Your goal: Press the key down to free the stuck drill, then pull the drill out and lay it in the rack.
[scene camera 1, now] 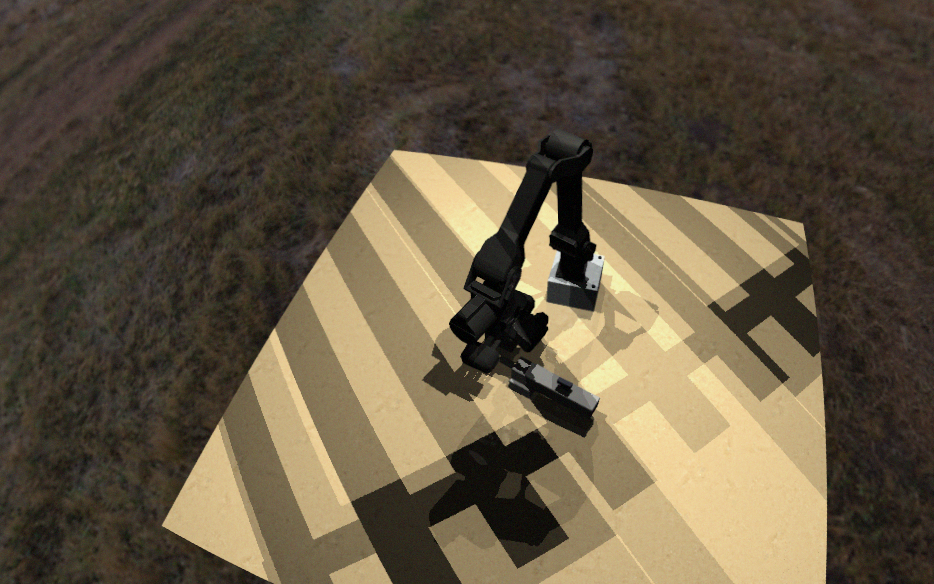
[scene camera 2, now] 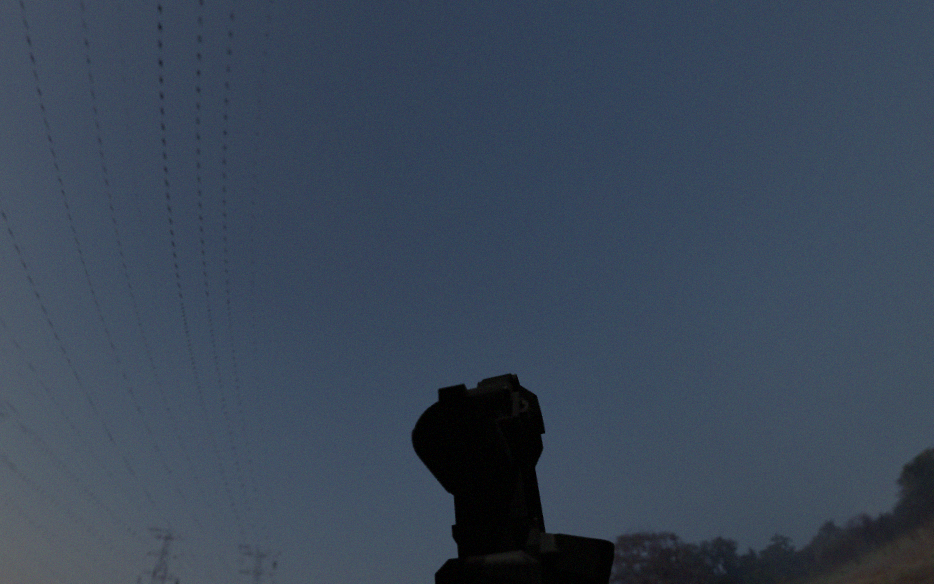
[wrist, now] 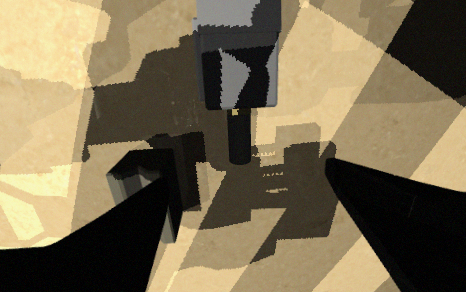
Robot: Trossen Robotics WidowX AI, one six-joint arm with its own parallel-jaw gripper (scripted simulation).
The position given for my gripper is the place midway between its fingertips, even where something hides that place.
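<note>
In scene camera 1 I find my gripper (scene camera 1: pixel 500 354), open and holding nothing, and there is a grey housing (scene camera 1: pixel 526 377) as well. The wrist view gives me my gripper (wrist: pixel 247 175) again, this time along with a drill (wrist: pixel 239 120) and a grey rack (wrist: pixel 137 168). As for scene camera 2, the drill is out of frame there.
</note>
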